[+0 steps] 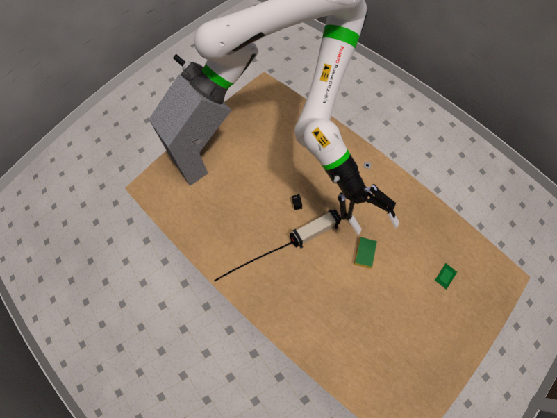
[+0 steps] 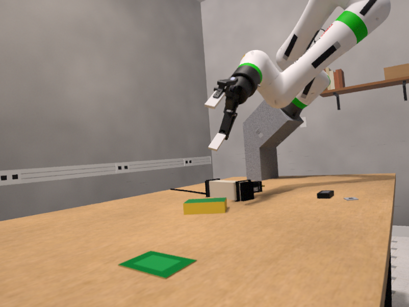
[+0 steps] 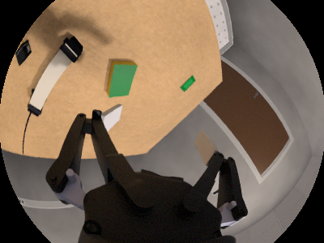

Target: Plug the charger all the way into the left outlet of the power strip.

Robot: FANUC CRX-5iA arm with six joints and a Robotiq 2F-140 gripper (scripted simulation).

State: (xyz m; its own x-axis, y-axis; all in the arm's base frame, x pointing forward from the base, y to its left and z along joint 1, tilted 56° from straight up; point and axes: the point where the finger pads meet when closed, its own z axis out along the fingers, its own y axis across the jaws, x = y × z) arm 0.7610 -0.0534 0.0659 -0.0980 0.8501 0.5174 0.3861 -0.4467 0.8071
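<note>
My gripper is now 320 mm past the charger, 30 mm to the left of it and 200 mm above it. Also, from my hand: tiny grey square 190 mm behind, 300 mm to the left, 220 mm below; then flat green tile 350 mm ahead, 110 mm to the left, 220 mm below; then green-topped yellow block 20 mm ahead, 20 mm to the right, 210 mm below.
</note>
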